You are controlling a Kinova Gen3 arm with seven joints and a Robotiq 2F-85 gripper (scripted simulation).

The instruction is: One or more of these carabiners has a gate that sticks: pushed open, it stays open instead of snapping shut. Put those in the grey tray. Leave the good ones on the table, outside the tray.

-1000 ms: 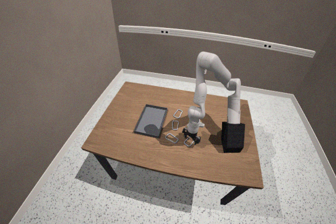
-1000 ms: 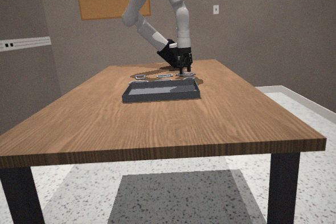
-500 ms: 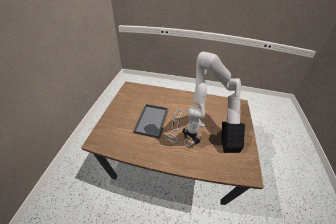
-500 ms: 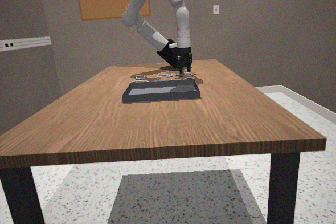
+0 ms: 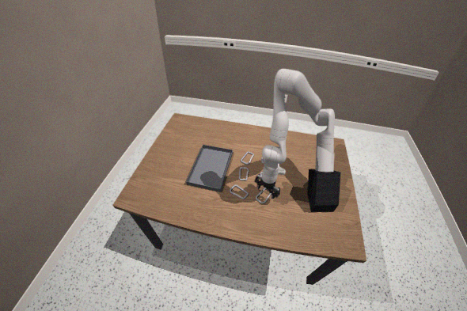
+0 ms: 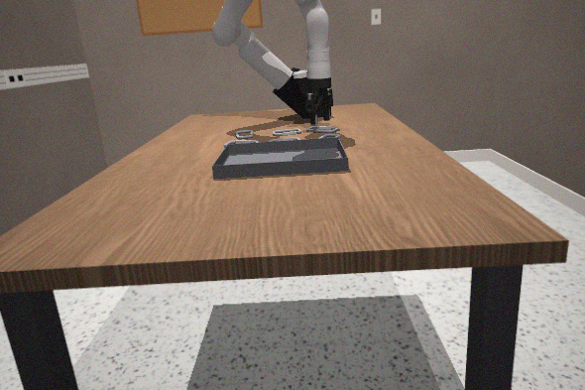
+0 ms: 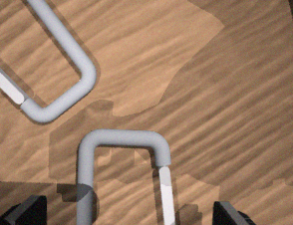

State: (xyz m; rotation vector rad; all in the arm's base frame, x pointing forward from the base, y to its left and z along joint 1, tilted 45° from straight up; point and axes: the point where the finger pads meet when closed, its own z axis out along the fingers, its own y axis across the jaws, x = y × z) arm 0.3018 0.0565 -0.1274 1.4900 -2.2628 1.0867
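My hand is 3 cm above the carabiner gate and 2 cm past it. Also, from my hand: grey tray 35 cm ahead, 10 cm to the right, 2 cm below.
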